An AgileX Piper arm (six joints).
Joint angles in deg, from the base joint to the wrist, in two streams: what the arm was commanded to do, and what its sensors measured. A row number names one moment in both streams.
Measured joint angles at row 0:
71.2 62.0 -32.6 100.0 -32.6 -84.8
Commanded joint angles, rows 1 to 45:
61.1 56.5 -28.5 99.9 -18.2 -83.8
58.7 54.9 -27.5 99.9 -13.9 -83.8
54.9 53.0 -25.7 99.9 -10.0 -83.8
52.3 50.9 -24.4 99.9 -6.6 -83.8
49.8 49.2 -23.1 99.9 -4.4 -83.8
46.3 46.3 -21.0 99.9 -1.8 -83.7
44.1 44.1 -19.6 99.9 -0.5 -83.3
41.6 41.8 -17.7 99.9 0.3 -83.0
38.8 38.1 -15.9 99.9 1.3 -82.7
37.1 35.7 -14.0 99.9 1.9 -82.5
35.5 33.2 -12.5 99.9 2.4 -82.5
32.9 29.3 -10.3 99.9 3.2 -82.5
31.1 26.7 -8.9 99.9 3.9 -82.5
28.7 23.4 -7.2 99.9 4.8 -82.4
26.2 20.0 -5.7 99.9 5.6 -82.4
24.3 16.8 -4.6 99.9 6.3 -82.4
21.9 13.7 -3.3 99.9 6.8 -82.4
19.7 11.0 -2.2 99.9 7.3 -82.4
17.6 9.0 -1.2 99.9 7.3 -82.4
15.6 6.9 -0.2 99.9 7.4 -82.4
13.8 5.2 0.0 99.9 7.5 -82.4
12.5 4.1 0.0 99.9 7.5 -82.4
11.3 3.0 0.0 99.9 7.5 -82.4
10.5 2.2 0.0 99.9 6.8 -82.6
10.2 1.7 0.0 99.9 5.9 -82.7
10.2 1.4 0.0 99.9 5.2 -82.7
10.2 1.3 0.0 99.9 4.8 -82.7
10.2 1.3 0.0 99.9 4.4 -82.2
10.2 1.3 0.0 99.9 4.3 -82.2
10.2 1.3 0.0 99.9 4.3 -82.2
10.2 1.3 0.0 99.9 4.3 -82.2
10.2 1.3 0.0 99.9 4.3 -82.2
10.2 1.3 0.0 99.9 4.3 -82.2
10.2 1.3 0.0 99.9 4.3 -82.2
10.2 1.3 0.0 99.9 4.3 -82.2
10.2 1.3 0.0 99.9 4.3 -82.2
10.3 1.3 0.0 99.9 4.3 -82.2
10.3 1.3 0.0 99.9 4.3 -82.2
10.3 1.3 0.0 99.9 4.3 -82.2
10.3 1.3 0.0 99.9 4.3 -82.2
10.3 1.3 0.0 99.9 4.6 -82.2
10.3 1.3 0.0 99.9 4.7 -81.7
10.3 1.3 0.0 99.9 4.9 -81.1
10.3 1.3 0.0 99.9 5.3 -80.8
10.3 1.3 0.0 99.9 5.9 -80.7
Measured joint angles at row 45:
10.4 1.6 -0.2 100.3 4.4 -81.6
